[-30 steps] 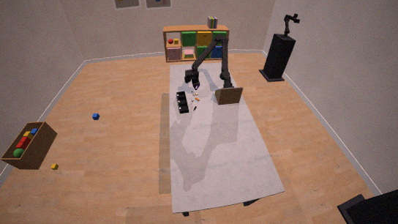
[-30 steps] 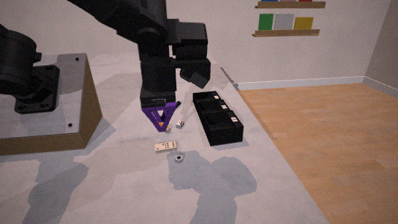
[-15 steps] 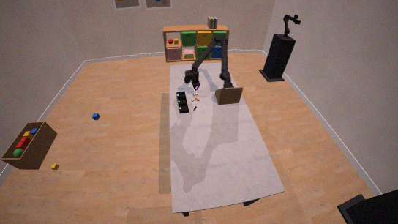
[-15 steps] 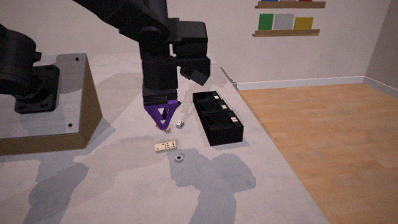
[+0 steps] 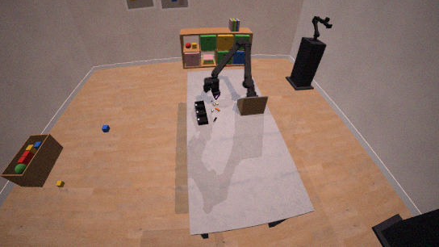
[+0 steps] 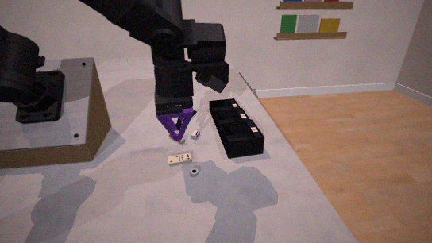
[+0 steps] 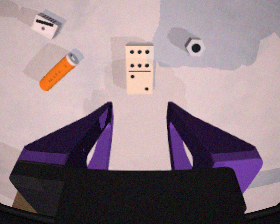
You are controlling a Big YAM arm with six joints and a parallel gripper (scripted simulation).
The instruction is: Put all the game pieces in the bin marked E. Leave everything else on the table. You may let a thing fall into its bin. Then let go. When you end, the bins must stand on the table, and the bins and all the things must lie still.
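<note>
Now: hand 7 cm above the cream domino. The rest, counted from my hand: grey metal nut: 7 cm below, 5 cm to the right, 3 cm ahead; black three-compartment bin tray: 14 cm ahead, 12 cm to the left, 5 cm below; orange battery: 8 cm to the left, 7 cm below, 1 cm behind.
</note>
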